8 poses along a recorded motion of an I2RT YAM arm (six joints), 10 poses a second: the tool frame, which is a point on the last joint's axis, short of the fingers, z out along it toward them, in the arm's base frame.
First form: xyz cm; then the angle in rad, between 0 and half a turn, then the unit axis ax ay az.
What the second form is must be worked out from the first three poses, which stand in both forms.
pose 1, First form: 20.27 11.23 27.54 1.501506 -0.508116 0.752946 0.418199
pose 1, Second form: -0.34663 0.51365 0.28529 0.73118 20.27 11.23 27.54
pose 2, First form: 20.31 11.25 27.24 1.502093 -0.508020 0.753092 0.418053
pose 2, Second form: -0.34667 0.51391 0.28528 0.73098 20.31 11.25 27.24
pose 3, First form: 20.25 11.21 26.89 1.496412 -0.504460 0.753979 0.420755
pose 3, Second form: -0.34320 0.51295 0.28625 0.73291 20.25 11.21 26.89
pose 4, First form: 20.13 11.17 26.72 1.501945 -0.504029 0.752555 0.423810
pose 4, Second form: -0.34392 0.51351 0.28919 0.73103 20.13 11.17 26.72
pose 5, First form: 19.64 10.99 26.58 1.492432 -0.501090 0.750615 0.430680
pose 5, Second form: -0.34017 0.50957 0.29237 0.73426 19.64 10.99 26.58
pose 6, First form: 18.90 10.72 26.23 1.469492 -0.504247 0.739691 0.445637
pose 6, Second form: -0.33805 0.49589 0.29875 0.74200 18.90 10.72 26.23
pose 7, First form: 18.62 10.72 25.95 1.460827 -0.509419 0.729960 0.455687
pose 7, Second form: -0.33987 0.48701 0.30402 0.74490 18.62 10.72 25.95
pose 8, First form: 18.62 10.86 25.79 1.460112 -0.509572 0.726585 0.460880
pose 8, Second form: -0.33984 0.48457 0.30737 0.74514 18.62 10.86 25.79
